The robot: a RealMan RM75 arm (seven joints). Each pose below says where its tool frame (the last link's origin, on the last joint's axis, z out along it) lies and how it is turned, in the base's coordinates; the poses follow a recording.
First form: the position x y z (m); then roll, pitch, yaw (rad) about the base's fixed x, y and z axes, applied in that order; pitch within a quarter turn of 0, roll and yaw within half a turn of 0.
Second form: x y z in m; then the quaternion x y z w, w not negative. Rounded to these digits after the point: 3 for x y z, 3 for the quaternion.
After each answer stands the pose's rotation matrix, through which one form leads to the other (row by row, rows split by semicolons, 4 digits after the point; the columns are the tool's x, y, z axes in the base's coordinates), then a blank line. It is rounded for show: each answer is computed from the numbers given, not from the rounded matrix.
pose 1, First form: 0.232, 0.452, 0.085, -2.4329, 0.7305, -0.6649
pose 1, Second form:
0.232, 0.452, 0.085, -0.788, 0.403, 0.211, 0.416
0.5862 -0.8102 0.0029; -0.4596 -0.3295 0.8247; -0.6672 -0.4848 -0.5655

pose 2, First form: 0.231, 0.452, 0.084, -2.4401, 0.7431, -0.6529
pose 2, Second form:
0.231, 0.452, 0.084, -0.789, 0.399, 0.220, 0.413
0.5849 -0.8109 -0.0185; -0.4473 -0.3415 0.8266; -0.6766 -0.4752 -0.5625

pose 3, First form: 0.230, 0.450, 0.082, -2.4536, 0.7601, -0.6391
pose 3, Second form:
0.230, 0.450, 0.082, -0.791, 0.393, 0.233, 0.407
0.5817 -0.8119 -0.0485; -0.4323 -0.3591 0.8271; -0.6890 -0.4602 -0.5599

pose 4, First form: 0.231, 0.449, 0.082, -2.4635, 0.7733, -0.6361
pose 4, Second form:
0.231, 0.449, 0.082, -0.790, 0.392, 0.241, 0.404
0.5756 -0.8151 -0.0649; -0.4251 -0.3662 0.8278; -0.6985 -0.4489 -0.5573

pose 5, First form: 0.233, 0.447, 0.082, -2.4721, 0.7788, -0.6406
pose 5, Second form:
0.233, 0.447, 0.082, -0.790, 0.393, 0.245, 0.401
0.5706 -0.8182 -0.0707; -0.4254 -0.3681 0.8267; -0.7024 -0.4417 -0.5581

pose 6, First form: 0.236, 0.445, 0.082, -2.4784, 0.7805, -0.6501
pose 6, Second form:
0.236, 0.445, 0.082, -0.789, 0.397, 0.245, 0.400
0.5656 -0.8218 -0.0688; -0.4301 -0.3651 0.8257; -0.7036 -0.4374 -0.5599

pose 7, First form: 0.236, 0.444, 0.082, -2.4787, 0.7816, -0.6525
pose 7, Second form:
0.236, 0.444, 0.082, -0.788, 0.398, 0.245, 0.400
0.5640 -0.8230 -0.0675; -0.4310 -0.3631 0.8261; -0.7044 -0.4368 -0.5595

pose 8, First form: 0.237, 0.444, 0.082, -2.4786, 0.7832, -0.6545
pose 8, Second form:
0.237, 0.444, 0.082, -0.788, 0.399, 0.245, 0.401
0.5622 -0.8243 -0.0665; -0.4314 -0.3609 0.8268; -0.7056 -0.4362 -0.5585

